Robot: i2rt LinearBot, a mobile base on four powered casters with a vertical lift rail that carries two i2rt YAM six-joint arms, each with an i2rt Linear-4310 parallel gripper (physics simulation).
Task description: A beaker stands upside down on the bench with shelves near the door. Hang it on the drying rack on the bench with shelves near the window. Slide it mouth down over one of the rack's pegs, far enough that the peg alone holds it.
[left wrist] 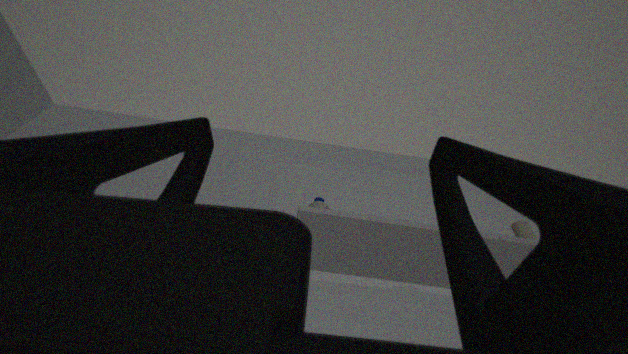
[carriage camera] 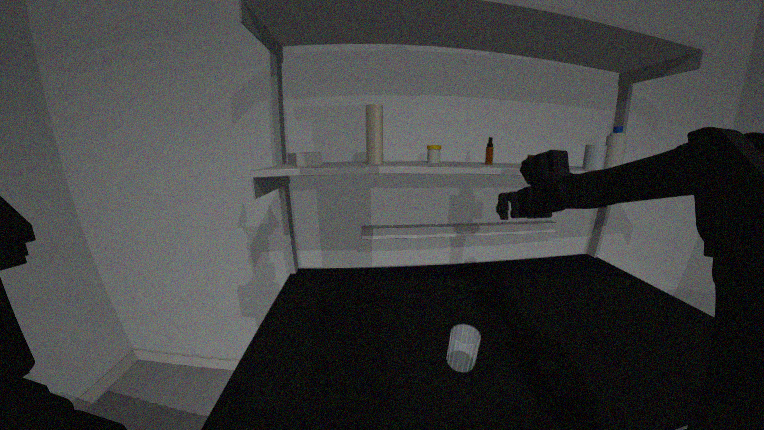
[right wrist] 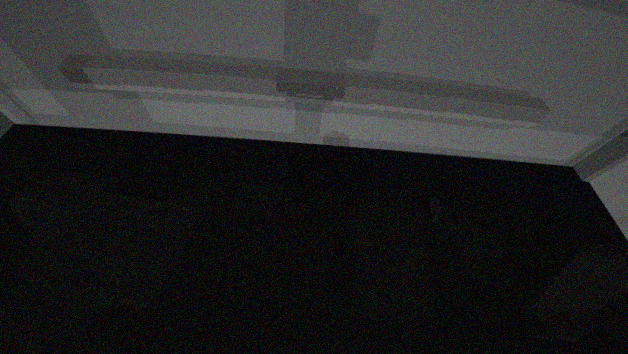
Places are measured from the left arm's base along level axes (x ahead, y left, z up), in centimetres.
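Pixels of known places: left gripper, fingertip midpoint: [left wrist: 321, 141]; right gripper, fingertip midpoint: [carriage camera: 512, 208] [right wrist: 333, 169].
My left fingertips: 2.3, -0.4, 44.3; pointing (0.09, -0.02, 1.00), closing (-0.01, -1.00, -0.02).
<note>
Ahead of a thing's pixels: the offset from my left fingertips to its top centre, as dx, dy, dz. "spot": to the spot under its first point. Level surfaces: height alone.
A clear beaker @(+34.5, -52.1, -44.2) [carriage camera: 463, 348] stands upside down on the black bench top @(dz -53.2) [carriage camera: 374, 309] [right wrist: 300, 225], right of the picture's middle in the carriage camera. My right gripper [carriage camera: 509, 207] is open and empty, reaching in from the right above the bench, higher in the picture than the beaker and a little to its right. Its fingers cannot be made out against the dark bench in the right wrist view. My left gripper [left wrist: 321, 141] is open and empty, its two fingers wide apart against the wall and ceiling. The drying rack does not show.
A shelf [carriage camera: 331, 169] behind the bench holds a tall beige cylinder @(spot: +63.8, -28.8, +1.7) [carriage camera: 374, 133], a yellow-lidded jar @(spot: +73.2, -48.0, -4.6) [carriage camera: 433, 154], an amber bottle @(spot: +70.8, -66.8, -3.3) [carriage camera: 489, 152] and a blue-capped bottle @(spot: +80.4, -127.2, +1.3) [carriage camera: 616, 148]. An upper shelf @(dz +36.3) [carriage camera: 454, 26] overhangs it. A low ledge [carriage camera: 427, 231] runs along the back wall.
</note>
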